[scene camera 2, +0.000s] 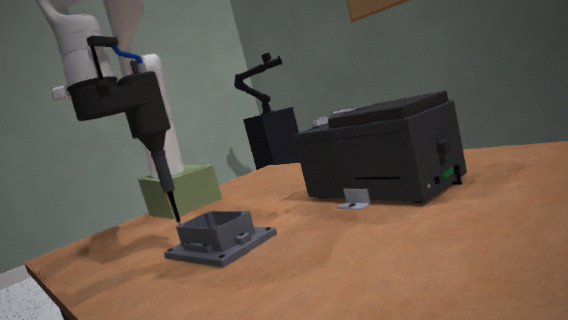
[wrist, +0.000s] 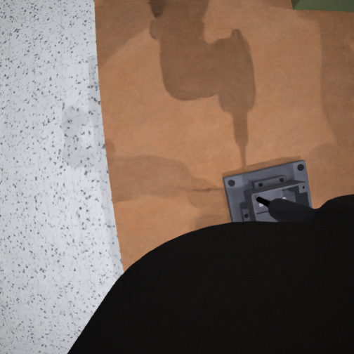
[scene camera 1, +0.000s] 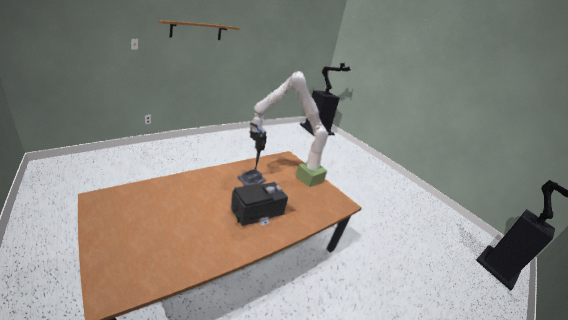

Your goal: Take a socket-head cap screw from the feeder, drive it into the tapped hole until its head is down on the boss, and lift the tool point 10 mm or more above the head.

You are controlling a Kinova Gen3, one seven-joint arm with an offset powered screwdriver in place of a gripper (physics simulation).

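Note:
The black screwdriver points down at a tilt, its tip at the rear left corner of the grey open-topped housing in scene camera 2. A small light spot shows at the tip; it is too small to tell whether it is a screw. Contact with the rim cannot be told. The grey housing has a flat flange with corner holes and small side lugs. The tapped hole cannot be picked out. The black feeder box stands apart from the housing, with light parts on top.
A small silver bracket is at the feeder's foot. The arm stands on a green block on the wooden table. Black pedestals with small arms stand off the table.

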